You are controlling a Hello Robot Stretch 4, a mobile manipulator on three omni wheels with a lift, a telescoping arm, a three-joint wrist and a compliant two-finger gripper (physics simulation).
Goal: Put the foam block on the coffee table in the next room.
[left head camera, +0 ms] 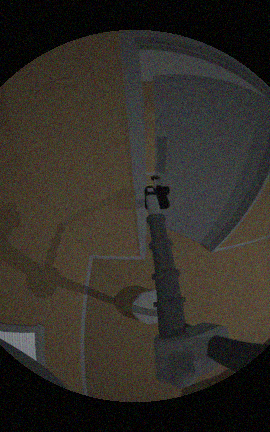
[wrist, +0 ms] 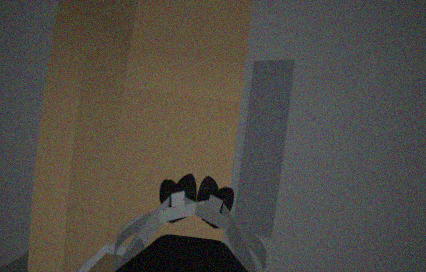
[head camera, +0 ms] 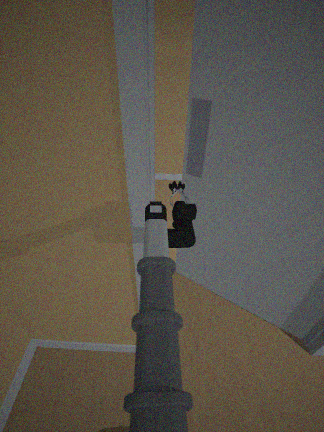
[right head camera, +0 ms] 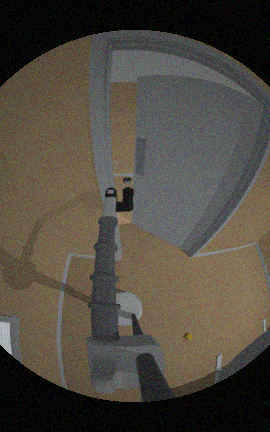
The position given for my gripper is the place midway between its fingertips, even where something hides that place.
Observation:
In view: my gripper (wrist: pixel 197 191) and a grey door (head camera: pixel 246 158).
The grey door is seen too in the right head camera view (right head camera: pixel 194 146).

